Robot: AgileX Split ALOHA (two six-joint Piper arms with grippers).
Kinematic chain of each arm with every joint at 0, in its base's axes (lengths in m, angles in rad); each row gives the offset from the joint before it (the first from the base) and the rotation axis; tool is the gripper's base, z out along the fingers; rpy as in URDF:
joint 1: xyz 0 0 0.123 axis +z
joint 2: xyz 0 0 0 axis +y
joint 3: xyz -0.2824 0 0.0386 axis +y
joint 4: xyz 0.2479 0 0.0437 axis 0.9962 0 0.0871
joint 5: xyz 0 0 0 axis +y
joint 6: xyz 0.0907 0 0.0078 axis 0.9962 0 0.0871
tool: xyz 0 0 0 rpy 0 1.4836 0
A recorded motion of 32 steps. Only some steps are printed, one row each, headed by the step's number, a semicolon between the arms.
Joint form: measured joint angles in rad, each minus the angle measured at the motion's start. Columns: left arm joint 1, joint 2, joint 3, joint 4, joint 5, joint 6; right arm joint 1, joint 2, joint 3, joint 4, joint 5, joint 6.
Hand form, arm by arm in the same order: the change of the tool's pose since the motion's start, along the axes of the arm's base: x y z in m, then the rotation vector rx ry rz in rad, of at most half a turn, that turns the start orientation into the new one. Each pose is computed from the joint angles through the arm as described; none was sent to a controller.
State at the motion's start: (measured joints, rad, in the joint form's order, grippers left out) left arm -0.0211 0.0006 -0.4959 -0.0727 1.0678 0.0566; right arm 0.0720 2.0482 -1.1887 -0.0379 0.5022 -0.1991
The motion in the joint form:
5: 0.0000 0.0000 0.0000 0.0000 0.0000 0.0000; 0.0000 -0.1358 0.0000 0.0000 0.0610 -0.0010
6: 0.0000 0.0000 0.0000 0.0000 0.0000 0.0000; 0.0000 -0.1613 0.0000 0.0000 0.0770 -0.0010
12: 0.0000 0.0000 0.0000 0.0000 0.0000 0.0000; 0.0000 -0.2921 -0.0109 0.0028 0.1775 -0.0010
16: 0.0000 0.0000 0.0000 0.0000 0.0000 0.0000; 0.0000 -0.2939 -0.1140 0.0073 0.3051 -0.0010
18: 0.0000 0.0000 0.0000 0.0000 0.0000 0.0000; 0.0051 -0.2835 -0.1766 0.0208 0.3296 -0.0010
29: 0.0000 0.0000 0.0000 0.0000 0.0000 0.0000; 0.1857 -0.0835 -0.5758 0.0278 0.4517 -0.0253
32: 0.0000 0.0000 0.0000 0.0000 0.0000 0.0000; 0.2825 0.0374 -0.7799 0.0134 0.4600 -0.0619
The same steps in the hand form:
5: 0.0000 0.0000 0.0000 0.0000 0.0000 0.0000; -0.0068 -0.0007 0.0501 0.0036 -0.0748 -0.0008
6: 0.0000 0.0000 0.0000 0.0000 0.0000 0.0000; -0.0092 -0.0009 0.0592 0.0039 -0.0843 -0.0013
12: 0.0000 0.0000 0.0000 0.0000 0.0000 0.0000; -0.0247 -0.0021 0.1068 0.0072 -0.1254 -0.0060
16: 0.0000 0.0000 0.0000 0.0000 0.0000 0.0000; -0.0185 -0.0017 0.1311 0.0075 -0.1027 -0.0117
18: 0.0000 0.0000 0.0000 0.0000 0.0000 0.0000; -0.0104 0.0017 0.1439 0.0223 -0.1293 -0.0123
29: 0.0000 0.0000 0.0000 0.0000 0.0000 0.0000; 0.0406 0.0852 0.1730 0.0440 -0.2032 0.1870
32: 0.0000 0.0000 0.0000 0.0000 0.0000 0.0000; 0.0602 0.1366 0.1783 0.0403 -0.2805 0.3186

